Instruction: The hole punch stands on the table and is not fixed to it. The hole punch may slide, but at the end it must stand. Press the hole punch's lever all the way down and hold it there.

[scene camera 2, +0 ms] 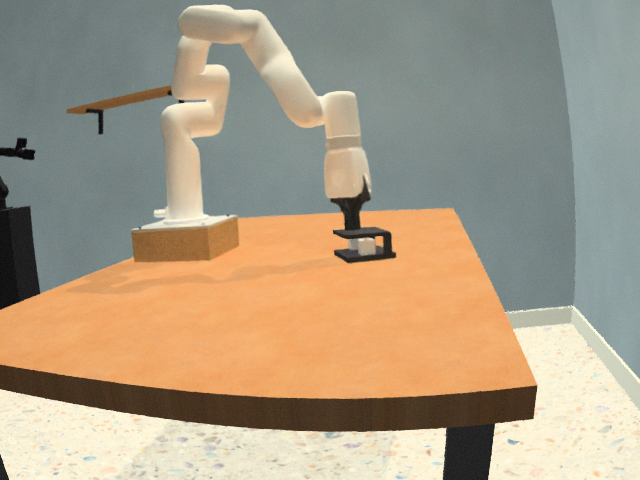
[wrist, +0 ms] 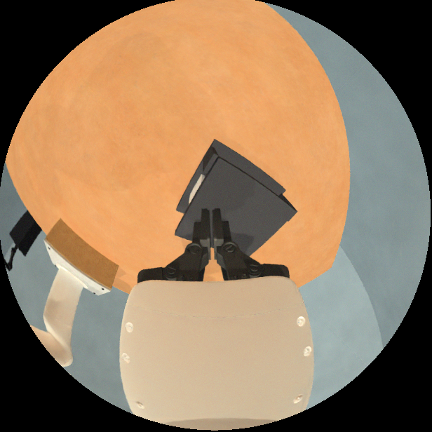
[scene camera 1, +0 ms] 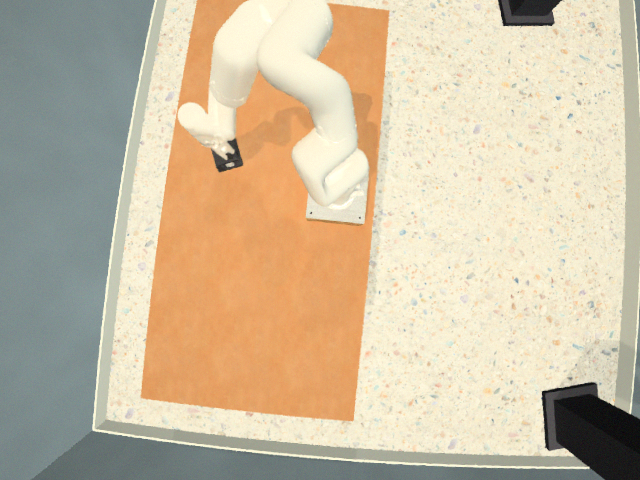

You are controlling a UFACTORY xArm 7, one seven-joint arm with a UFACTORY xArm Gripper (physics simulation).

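Places are measured from the arm's base along level axes (x back, y left, z down), in millimetres.
Where they show: gripper, fingertip midpoint: (scene camera 2: 353,229) (scene camera 1: 227,156); arm's base at its link origin: (scene camera 2: 186,221).
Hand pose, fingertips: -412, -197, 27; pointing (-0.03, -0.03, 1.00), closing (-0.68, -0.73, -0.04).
Each offset is from my fingertips to the top centre of the thing, as dx, dy, dz. "spot": to the spot under its first point. Level surfaces: height alone.
The black hole punch {-19, -26, +0} (scene camera 1: 229,164) (scene camera 2: 388,244) (wrist: 240,195) stands upright on the table {dz +56} (scene camera 1: 248,310) (scene camera 2: 268,320) (wrist: 125,100). Its lever, the flat upper plate {-14, -27, +0} (scene camera 2: 361,232) (wrist: 250,200), lies about parallel to the base plate {spot: -14, -87, +46} (scene camera 2: 364,256). White blocks {spot: -20, -79, +25} (scene camera 2: 366,245) show between the plates, their tops close under the lever in scene camera 2. My gripper (scene camera 2: 352,227) (wrist: 211,219) is shut and empty, pointing down with its fingertips at the lever's top, near the end away from the upright joining the plates. The exact contact is hidden; in scene camera 1 the hand covers the fingertips.
The arm's base block (scene camera 1: 336,212) (scene camera 2: 170,244) (wrist: 82,250) stands on the same table, to the left of the hole punch in scene camera 2. A wall shelf (scene camera 2: 124,99) hangs behind the arm. A black stand (scene camera 2: 18,253) is at the far left. The table's edge runs beyond the hole punch.
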